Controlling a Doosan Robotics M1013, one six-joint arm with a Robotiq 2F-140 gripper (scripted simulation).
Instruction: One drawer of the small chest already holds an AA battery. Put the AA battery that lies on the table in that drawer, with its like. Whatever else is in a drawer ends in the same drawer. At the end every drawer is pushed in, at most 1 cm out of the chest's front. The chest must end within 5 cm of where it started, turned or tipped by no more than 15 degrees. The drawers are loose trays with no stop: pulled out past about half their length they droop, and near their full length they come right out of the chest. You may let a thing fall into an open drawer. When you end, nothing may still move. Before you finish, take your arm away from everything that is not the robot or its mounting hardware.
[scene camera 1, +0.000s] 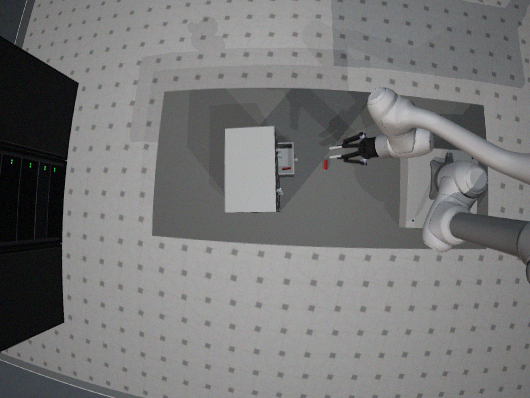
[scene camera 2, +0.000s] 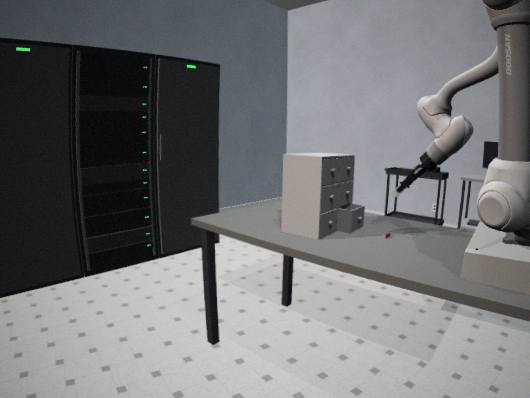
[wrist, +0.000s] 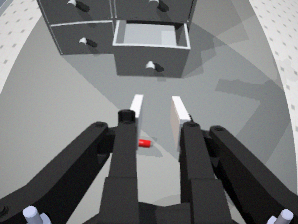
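My gripper (wrist: 156, 108) in sight. Drawer (wrist: 71, 37) too. White chest (scene camera 1: 250, 186), also (scene camera 2: 302, 185).
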